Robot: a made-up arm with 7 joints.
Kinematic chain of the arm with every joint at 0, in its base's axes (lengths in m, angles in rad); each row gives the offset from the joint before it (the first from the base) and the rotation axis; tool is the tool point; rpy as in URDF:
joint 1: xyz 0 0 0.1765 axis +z
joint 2: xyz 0 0 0 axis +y
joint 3: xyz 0 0 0.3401 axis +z
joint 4: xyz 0.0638 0 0 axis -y
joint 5: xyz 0.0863 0 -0.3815 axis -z
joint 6: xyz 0 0 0 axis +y
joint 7: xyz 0.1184 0 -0.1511 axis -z
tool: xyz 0 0 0 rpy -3.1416 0 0
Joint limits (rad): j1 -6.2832..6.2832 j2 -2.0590..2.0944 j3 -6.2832..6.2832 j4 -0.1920..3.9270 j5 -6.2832..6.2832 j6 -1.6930..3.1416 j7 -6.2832..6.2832
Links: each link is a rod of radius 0.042 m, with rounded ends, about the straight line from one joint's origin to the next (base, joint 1, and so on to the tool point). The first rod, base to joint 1, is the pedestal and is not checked.
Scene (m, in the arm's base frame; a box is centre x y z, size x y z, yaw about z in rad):
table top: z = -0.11
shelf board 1: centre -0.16 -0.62 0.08 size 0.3 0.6 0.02 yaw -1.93
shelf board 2: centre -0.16 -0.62 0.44 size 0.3 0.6 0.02 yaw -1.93
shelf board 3: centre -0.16 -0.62 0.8 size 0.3 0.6 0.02 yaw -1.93
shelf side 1: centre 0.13 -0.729 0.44 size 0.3 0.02 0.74 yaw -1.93
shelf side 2: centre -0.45 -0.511 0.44 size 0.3 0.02 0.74 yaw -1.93
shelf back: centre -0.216 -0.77 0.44 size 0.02 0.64 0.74 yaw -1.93
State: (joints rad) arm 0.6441 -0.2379 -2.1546 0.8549 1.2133 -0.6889 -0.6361
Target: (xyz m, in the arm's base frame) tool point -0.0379 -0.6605 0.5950
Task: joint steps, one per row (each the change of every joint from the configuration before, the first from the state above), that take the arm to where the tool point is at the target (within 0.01 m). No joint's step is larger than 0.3 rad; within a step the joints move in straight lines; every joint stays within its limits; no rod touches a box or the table.
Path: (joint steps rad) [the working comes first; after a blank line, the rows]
Joints at the target: 0.8228 -0.3090 -2.0469 1.6265 0.8952 -0.3288 -0.6361
Straight joint move there: touches shelf board 2.

1: 0.0517 0.1634 0.0443 -0.2198 0.1424 -0.1545 0.0000
2: 0.0518 0.1633 0.0444 -0.2197 0.1423 -0.1544 0.0000
3: 0.0561 0.0811 -0.0218 0.2357 -0.0691 0.0123 0.0000
4: 0.0561 0.0811 -0.0218 0.2357 -0.0691 0.0123 0.0000
5: 0.0561 0.0811 -0.0217 0.2357 -0.0691 0.0124 0.0000
6: -0.0310 -0.2137 0.0281 0.1680 -0.1318 0.2107 0.0000
7: -0.0311 -0.2137 0.0281 0.1680 -0.1319 0.2106 0.0000
8: -0.0310 -0.2137 0.0281 0.1680 -0.1318 0.2107 0.0000

